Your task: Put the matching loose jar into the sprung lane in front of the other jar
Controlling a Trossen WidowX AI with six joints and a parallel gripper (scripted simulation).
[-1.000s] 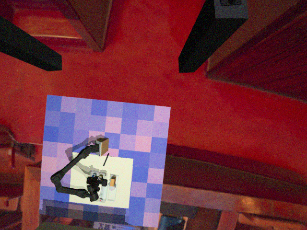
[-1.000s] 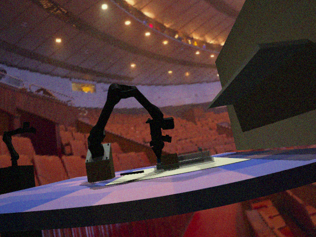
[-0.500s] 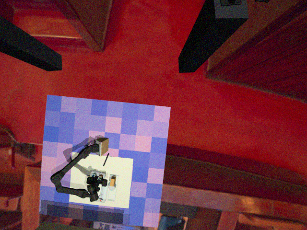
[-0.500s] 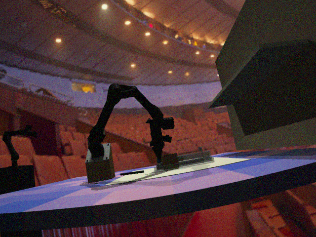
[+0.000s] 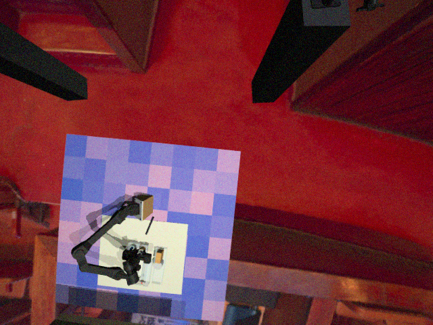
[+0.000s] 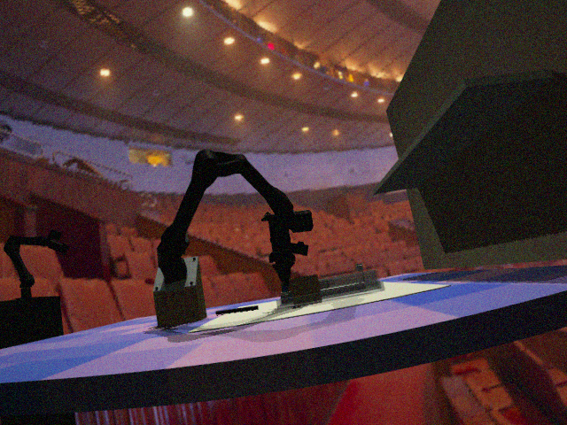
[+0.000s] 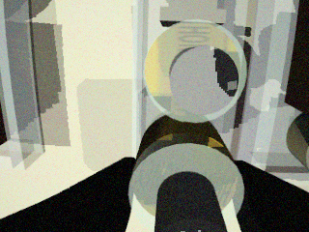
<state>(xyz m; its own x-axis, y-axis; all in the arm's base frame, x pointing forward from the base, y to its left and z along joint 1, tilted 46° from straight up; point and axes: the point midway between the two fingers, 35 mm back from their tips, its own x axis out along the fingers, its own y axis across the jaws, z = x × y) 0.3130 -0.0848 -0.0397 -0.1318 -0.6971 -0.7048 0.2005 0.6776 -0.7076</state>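
Now: gripper tip 7 cm short of the cream mat, 5 cm above it and 3 cm to the left of it. Round my gripper tip: clear lane rack: 15 cm ahead, 3 cm below, 1 cm to the right; thin black rod: 16 cm behind, 5 cm to the left, 5 cm below.
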